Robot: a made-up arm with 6 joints.
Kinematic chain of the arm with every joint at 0, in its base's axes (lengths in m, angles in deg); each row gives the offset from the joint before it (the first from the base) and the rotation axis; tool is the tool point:
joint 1: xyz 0 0 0.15 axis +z
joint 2: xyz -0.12 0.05 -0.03 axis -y
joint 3: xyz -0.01 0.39 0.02 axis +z
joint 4: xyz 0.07 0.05 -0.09 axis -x
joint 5: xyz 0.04 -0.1 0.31 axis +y
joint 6: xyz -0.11 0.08 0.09 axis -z
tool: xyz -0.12 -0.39 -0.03
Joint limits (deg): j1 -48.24..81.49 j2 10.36..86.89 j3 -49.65..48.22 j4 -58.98..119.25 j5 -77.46..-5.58 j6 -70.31..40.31
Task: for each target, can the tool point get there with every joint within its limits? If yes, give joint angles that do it. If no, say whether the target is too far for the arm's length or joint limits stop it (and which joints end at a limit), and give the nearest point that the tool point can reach.
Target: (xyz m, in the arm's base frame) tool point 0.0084 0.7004 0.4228
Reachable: yes | joints -35.09 23.11 -19.43 63.71 -27.20 7.02
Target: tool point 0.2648 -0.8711 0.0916
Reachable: no: joint limits stop it (at a limit: joint 1, joint 2, joint 3, joint 6) | nearest point -0.0549 -0.4477 0.0791 | short by 0.531 m
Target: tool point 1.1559 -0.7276 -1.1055
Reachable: no: too far | nearest point 0.3407 0.1060 -0.2754 | short by 1.431 m
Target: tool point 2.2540 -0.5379 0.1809
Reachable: no: too far | nearest point 0.8524 0.1199 0.1380 | short by 1.549 m
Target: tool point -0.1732 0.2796 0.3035
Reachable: yes | joints -12.71 19.57 22.92 43.96 -60.39 17.15
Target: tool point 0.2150 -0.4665 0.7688
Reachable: no: joint limits stop it (at a limit: joint 1, joint 2, joint 6) | nearest point -0.0894 -0.2547 0.4642 | short by 0.480 m
